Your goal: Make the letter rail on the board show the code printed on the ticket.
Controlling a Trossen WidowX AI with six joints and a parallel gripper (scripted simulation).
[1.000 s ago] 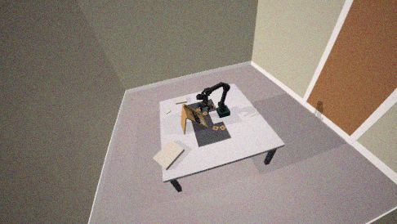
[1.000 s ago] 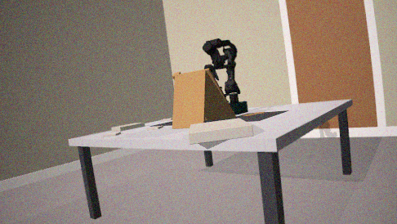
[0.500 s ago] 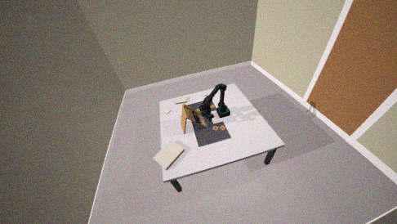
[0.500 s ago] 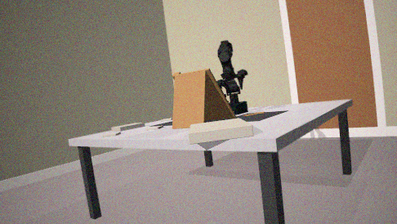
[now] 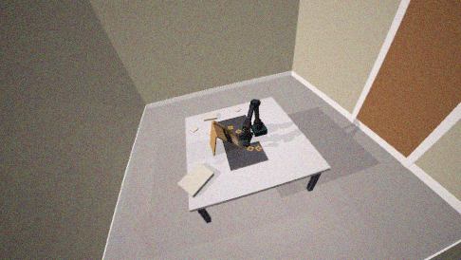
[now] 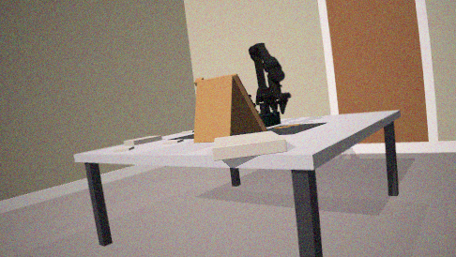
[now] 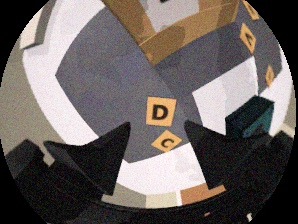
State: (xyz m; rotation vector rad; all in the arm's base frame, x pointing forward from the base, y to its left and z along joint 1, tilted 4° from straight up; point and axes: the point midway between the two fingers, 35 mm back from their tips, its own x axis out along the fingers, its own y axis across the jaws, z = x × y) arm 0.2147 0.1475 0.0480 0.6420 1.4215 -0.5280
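Now: the orange letter tile 7 cm below my gripper tip and 2 cm behind it. Also, from my gripper tip: white ticket (12 cm to the right, 10 cm ahead); cream book (61 cm ahead, 7 cm to the left, 5 cm below); dark mat (19 cm to the right, 7 cm below, 2 cm behind).
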